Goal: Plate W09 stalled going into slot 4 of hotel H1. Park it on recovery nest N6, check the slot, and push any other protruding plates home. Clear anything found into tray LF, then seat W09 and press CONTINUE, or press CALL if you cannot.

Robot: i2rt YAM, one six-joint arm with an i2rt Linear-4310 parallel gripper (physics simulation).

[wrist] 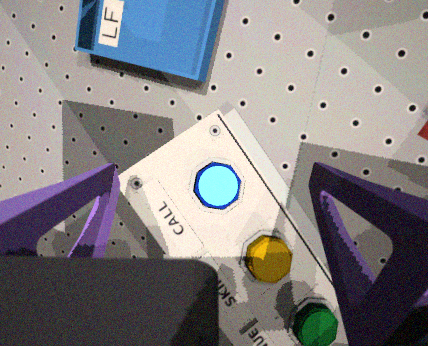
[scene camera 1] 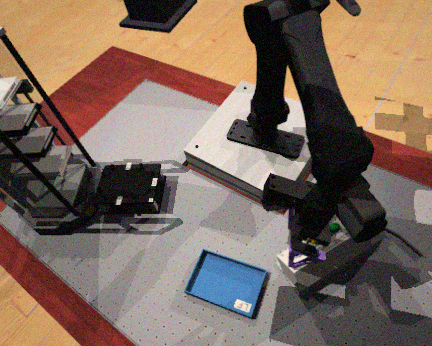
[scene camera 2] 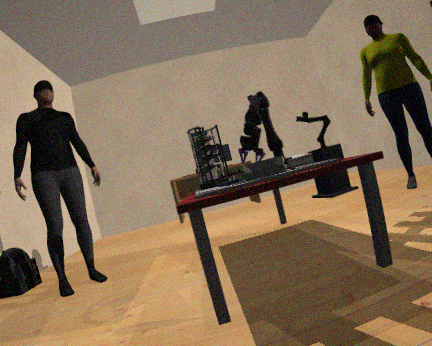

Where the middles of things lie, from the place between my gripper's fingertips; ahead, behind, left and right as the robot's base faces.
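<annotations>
Starting from the blue button (wrist: pixel 217 185), my gripper is 10 mm to the right of it and 20 mm above it. The blue tray labelled LF (scene camera 1: pixel 234 285) is 100 mm ahead of my hand, 110 mm to the right of it and 70 mm below it. As for the plate rack (scene camera 1: pixel 54 205), it is 50 mm ahead of my hand, 640 mm to the right of it and 160 mm higher than it.
</annotations>
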